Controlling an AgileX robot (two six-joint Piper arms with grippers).
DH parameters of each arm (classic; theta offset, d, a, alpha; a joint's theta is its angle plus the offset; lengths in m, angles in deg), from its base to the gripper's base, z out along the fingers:
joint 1: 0 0.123 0 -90
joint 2: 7.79 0 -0.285 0
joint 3: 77.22 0 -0.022 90
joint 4: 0 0.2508 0 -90
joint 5: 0 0 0.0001 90
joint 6: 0 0.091 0 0
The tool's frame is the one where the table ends.
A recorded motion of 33 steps. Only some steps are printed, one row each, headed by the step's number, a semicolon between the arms.
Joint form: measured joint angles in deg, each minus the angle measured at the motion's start. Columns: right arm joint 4, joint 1, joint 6, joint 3, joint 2, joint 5; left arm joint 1, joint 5, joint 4, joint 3, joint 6, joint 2.
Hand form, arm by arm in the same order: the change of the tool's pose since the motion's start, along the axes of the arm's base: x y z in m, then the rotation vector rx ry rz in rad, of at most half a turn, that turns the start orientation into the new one. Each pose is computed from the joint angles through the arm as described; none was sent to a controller.
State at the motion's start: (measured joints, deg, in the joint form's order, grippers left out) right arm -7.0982 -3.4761 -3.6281 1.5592 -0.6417 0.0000; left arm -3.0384 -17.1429 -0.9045 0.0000 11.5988 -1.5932
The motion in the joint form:
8: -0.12 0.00 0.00 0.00 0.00 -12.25; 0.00 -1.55 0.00 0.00 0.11 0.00
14: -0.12 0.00 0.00 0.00 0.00 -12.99; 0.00 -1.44 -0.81 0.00 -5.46 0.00
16: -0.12 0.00 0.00 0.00 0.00 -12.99; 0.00 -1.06 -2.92 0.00 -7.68 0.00
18: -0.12 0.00 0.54 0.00 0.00 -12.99; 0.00 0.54 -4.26 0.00 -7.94 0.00
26: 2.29 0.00 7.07 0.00 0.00 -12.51; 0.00 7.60 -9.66 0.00 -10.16 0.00
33: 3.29 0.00 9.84 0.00 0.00 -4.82; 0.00 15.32 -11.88 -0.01 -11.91 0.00
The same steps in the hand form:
8: -0.0033 0.0026 0.0190 -0.0168 -0.2115 0.0264; -0.0010 0.0001 0.0022 0.0003 -0.0271 0.0012
14: -0.0036 0.0028 0.0201 -0.0177 -0.2243 0.0280; -0.0009 0.0005 0.0021 -0.1021 -0.0204 -0.0405
16: -0.0036 0.0028 0.0201 -0.0177 -0.2243 0.0280; -0.0006 0.0015 0.0015 -0.1737 -0.0110 -0.0601
18: -0.0036 0.0028 0.0201 -0.0084 -0.2247 0.0298; 0.0005 0.0019 -0.0009 -0.2003 0.0179 -0.0642
26: -0.0034 0.0019 0.0194 0.1464 -0.2249 0.0475; 0.0042 0.0021 -0.0116 -0.3253 0.1455 -0.0929
33: -0.0008 0.0006 0.0076 0.2219 -0.0966 0.0314; 0.0067 -0.0002 -0.0233 -0.3870 0.2826 -0.1130

